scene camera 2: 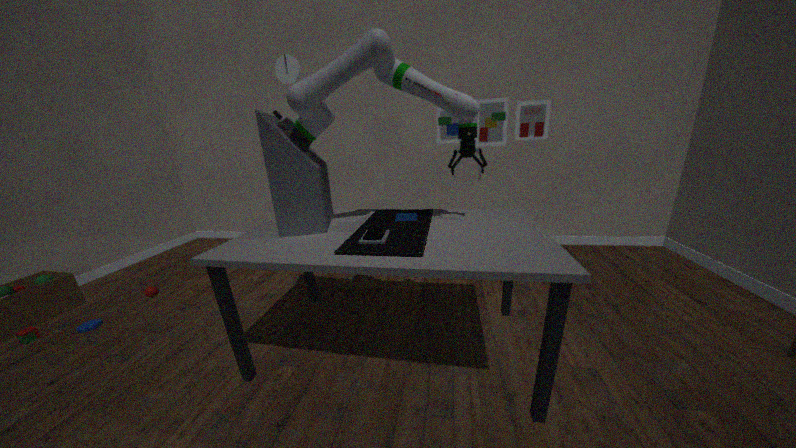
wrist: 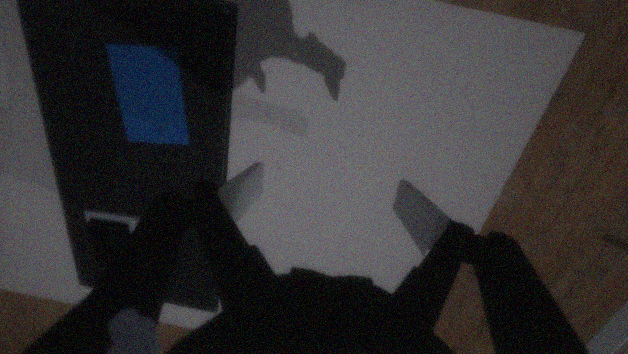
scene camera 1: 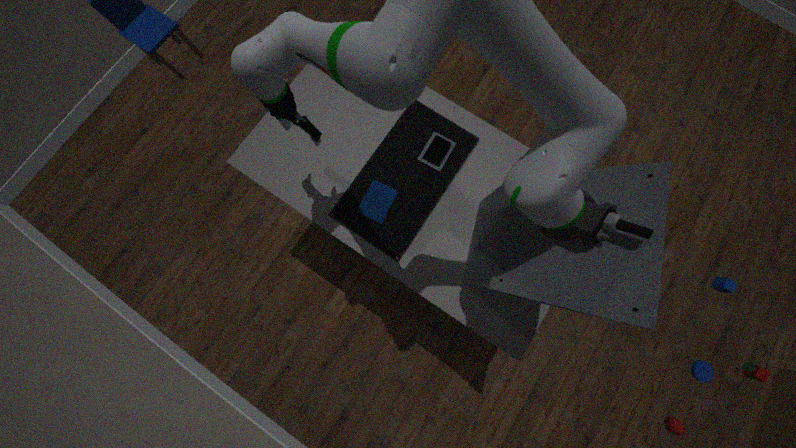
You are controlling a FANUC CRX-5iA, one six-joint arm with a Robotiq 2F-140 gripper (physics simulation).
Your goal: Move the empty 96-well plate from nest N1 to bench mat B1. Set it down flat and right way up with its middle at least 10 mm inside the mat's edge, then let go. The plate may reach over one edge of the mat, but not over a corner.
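Frame: origin at the arm's base, x ahead, y left, z up, level; centimetres.
Where they show: gripper, between the fingertips: [scene camera 2: 467,180] [wrist: 328,186] [scene camera 1: 303,135]; arm's base, origin of its link: [scene camera 2: 295,141] [scene camera 1: 565,214].
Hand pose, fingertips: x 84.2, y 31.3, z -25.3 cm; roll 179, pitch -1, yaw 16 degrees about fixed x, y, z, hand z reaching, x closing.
Things, the pixels of their centre, and the offset from my fingertips. Level surfaces: height alone.
- flat blue mat, height of its surface: dz -20.8 cm
- black board, height of its surface: dz -21.0 cm
- nest, middle of its body: [wrist: 117,243] [scene camera 2: 374,236] [scene camera 1: 437,151] dx -37.4, dy -40.5, dz -20.2 cm
- plate, middle of its body: [wrist: 112,246] [scene camera 2: 374,233] [scene camera 1: 437,150] dx -37.4, dy -40.5, dz -19.1 cm
- white table, height of its surface: dz -22.3 cm
A flat blue mat [scene camera 1: 379,201] [scene camera 2: 406,217] [wrist: 152,100] lies on the black board [scene camera 1: 409,214] [scene camera 2: 409,245] [wrist: 202,125]. A white rectangular frame, the nest [scene camera 1: 430,163] [scene camera 2: 373,241] [wrist: 111,217], lies on the same board. A black shape, probably the plate [scene camera 1: 438,149] [scene camera 2: 377,233], fills its inside; it is too dark for wells to show. My gripper [scene camera 1: 302,134] [scene camera 2: 467,171] [wrist: 328,186] is open and empty. It hangs high above the white table, off to the blue mat's side of the board. My left finger hides part of the nest in the wrist view.
The white table [scene camera 1: 345,133] [scene camera 2: 490,256] [wrist: 350,140] carries the board. The arm's grey slanted stand [scene camera 1: 623,278] [scene camera 2: 300,194] rises at the other end of the table. My arm's shadow falls across the table and the board's edge. A blue chair [scene camera 1: 149,28] is far off near the wall.
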